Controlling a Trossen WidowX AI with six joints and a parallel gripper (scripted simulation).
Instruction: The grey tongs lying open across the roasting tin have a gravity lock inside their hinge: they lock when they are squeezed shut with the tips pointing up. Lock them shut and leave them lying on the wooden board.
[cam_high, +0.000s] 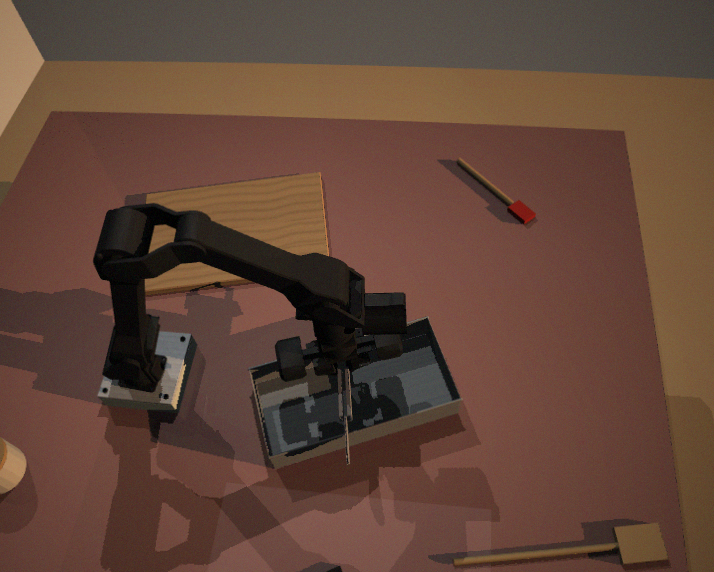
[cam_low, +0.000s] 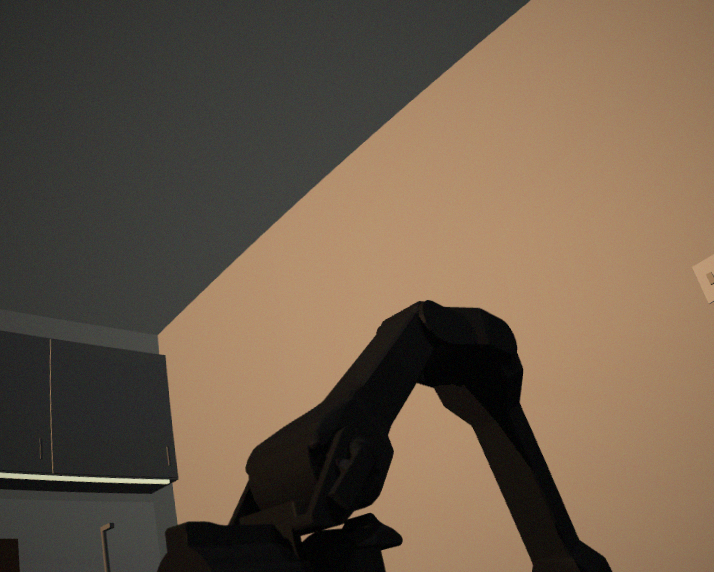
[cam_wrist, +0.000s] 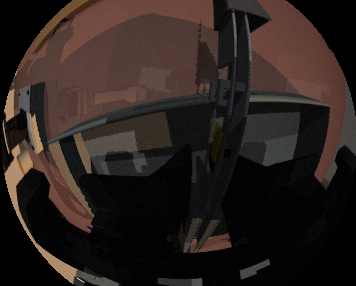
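Now: the roasting tin 3 cm to the right of my gripper tip and 2 cm ahead of it. From my gripper tip the other things lie so: wooden board (28 cm behind, 26 cm to the left, 2 cm below); then wooden cup (52 cm behind, 26 cm to the right); then red-headed spatula (43 cm to the left, 22 cm ahead, 3 cm below).
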